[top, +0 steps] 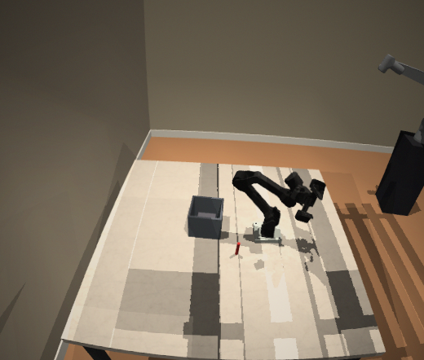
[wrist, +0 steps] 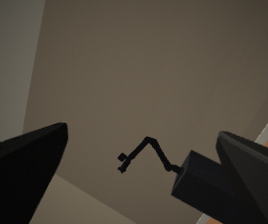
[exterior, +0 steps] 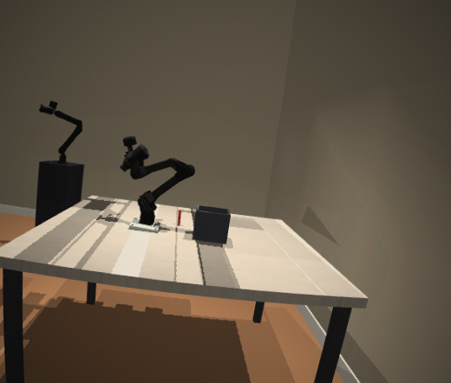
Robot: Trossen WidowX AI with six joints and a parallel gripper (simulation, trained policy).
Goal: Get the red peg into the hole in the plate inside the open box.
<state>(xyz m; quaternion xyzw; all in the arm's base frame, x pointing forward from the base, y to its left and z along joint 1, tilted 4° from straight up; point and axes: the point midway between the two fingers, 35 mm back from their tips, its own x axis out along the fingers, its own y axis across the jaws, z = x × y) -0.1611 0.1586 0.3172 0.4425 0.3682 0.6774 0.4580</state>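
Now: the red peg 290 mm ahead of my gripper tip, 20 mm to the right of it and 330 mm below it. Also, from my gripper tip: grey plate: 470 mm ahead, 170 mm to the right, 320 mm below.
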